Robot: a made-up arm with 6 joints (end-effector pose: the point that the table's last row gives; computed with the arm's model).
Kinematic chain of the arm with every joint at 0, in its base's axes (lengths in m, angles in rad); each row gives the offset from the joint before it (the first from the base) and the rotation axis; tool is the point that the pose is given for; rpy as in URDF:
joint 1: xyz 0 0 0.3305 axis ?
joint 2: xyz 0 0 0 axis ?
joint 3: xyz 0.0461 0 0.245 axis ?
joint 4: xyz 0.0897 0 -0.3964 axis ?
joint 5: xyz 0 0 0 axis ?
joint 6: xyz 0.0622 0 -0.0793 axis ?
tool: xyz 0 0 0 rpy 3.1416 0 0
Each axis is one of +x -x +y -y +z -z.
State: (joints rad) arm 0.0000 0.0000 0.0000 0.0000 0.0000 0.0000
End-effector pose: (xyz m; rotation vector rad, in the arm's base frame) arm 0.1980 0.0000 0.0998 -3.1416 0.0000 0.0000
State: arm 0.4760 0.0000 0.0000 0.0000 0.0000 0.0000
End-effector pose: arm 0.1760 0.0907 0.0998 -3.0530 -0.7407 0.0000
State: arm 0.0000 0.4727 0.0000 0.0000 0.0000 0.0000
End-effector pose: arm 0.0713 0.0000 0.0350 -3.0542 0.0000 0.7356
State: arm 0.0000 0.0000 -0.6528 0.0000 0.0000 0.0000
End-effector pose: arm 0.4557 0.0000 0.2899 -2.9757 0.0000 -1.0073
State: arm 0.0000 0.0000 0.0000 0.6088 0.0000 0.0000
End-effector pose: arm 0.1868 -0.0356 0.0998 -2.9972 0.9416 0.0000
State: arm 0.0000 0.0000 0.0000 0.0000 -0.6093 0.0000
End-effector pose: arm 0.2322 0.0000 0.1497 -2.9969 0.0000 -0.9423
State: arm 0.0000 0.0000 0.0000 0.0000 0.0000 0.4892
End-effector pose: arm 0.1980 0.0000 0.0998 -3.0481 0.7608 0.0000
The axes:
joint 1: +z
joint 2: +y
joint 3: +y
joint 4: -z
joint 5: +y
joint 6: -z

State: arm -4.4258 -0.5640 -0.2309 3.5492 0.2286 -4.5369
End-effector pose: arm -0.0986 0.2749 0.2567 -0.4178 -2.4599 -1.2932
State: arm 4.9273 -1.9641 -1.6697 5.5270 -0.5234 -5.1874
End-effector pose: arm -0.0627 0.5882 0.5871 -0.3610 1.0464 1.8549
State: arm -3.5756 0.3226 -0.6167 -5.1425 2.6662 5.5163
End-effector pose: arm -0.2831 0.0394 0.2240 -0.0108 0.8320 -2.3022
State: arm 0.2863 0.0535 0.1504 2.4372 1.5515 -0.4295
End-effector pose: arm 0.0932 0.0802 0.0919 -1.0728 1.4118 0.5158
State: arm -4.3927 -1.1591 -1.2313 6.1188 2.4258 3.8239
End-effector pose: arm -0.0026 0.0595 0.7412 -1.5729 2.6065 -0.0987
